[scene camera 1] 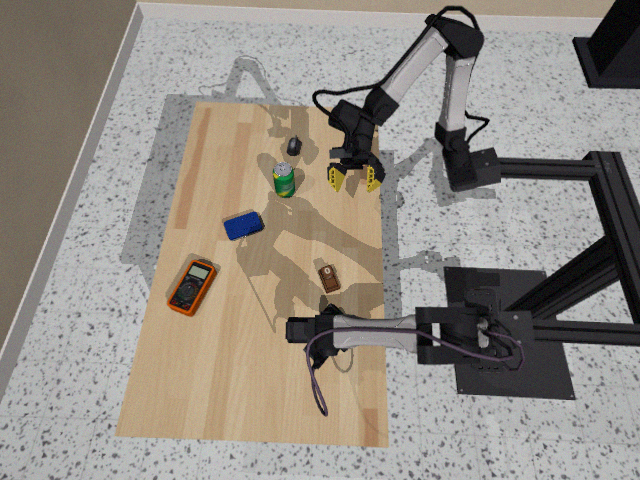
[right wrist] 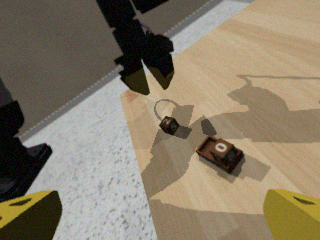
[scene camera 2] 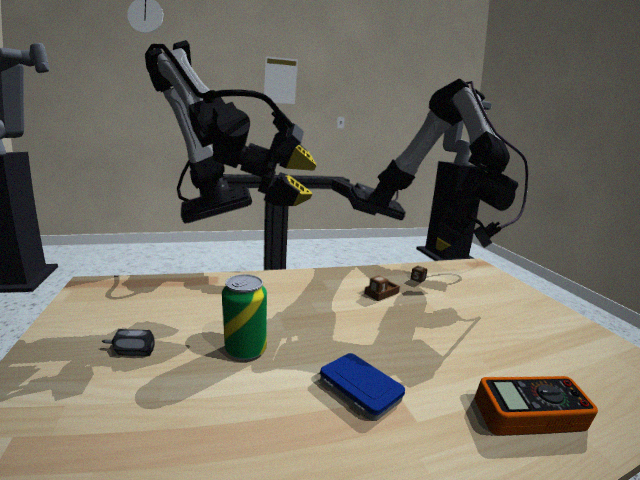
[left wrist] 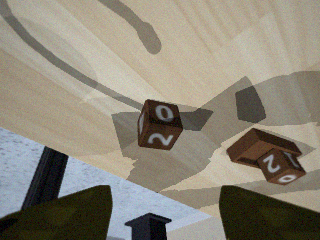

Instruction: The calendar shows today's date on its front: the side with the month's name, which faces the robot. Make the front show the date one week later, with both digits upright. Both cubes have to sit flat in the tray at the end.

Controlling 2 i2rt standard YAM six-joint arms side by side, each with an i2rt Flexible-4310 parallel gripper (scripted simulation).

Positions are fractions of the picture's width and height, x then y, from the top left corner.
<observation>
In view: the left gripper (left wrist: 0.52, 0.81), the right gripper (scene camera 2: 0.49, 0.38), a brown tray (left wrist: 0.79, 0.61), a brown cube (left wrist: 0.87, 0.70), a brown cube (left wrist: 0.50, 0.52), a blue case (scene camera 2: 0.58, 0.82) and a dark mouse-like object (scene camera 2: 0.20, 0.71).
The blue case is seen too in scene camera 1 (scene camera 1: 0.39, 0.47). The left gripper shows as well in the right wrist view (right wrist: 0.49, 0.38). The right gripper shows as well in scene camera 1 (scene camera 1: 0.55, 0.40) and in the right wrist view (right wrist: 0.51, 0.83). The right wrist view does not show the blue case: it is out of frame. The left wrist view misses the blue case: it is out of frame.
</observation>
